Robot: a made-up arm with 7 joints.
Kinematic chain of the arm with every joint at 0, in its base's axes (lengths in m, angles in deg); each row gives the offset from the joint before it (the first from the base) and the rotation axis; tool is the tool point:
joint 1: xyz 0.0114 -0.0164 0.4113 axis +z
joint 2: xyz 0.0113 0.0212 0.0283 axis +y
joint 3: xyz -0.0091 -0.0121 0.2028 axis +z
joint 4: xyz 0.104 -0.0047 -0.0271 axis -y
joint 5: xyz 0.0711 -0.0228 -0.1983 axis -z
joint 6: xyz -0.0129 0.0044 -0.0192 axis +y
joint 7: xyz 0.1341 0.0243 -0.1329 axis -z
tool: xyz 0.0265 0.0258 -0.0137
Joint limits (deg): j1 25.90..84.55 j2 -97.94..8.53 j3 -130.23..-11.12 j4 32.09..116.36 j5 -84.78..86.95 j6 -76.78..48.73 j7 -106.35..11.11
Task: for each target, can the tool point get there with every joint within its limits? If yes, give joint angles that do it. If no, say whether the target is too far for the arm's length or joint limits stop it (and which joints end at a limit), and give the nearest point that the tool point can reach.
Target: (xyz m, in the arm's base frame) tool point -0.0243 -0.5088 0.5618
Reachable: yes | joints 42.81 -76.13 -63.14 86.23 50.20 -54.73 -75.31
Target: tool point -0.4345 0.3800 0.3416
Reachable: no: joint limits stop it (at a limit: joint 1, joint 2, joint 3, joint 4, joint 7) | nearest point -0.0961 0.2984 0.3959 | short by 0.352 m
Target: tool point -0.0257 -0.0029 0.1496
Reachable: no: joint limits stop it (at a limit: joint 1, joint 2, joint 3, joint 4, joint 5, joint 7) | nearest point -0.0366 -0.1142 0.0771 | short by 0.133 m
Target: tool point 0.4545 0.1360 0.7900
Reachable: yes | joints 76.21 -10.80 -55.31 75.82 0.19 -0.40 -2.79
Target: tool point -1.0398 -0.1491 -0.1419
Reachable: no: too far | nearest point -0.3981 -0.2823 0.1555 | short by 0.720 m
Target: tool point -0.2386 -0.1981 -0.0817
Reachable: no: joint limits stop it (at a limit: joint 1, joint 2, joint 3, joint 5, joint 7) | nearest point -0.2164 -0.2347 -0.0033 | short by 0.089 m
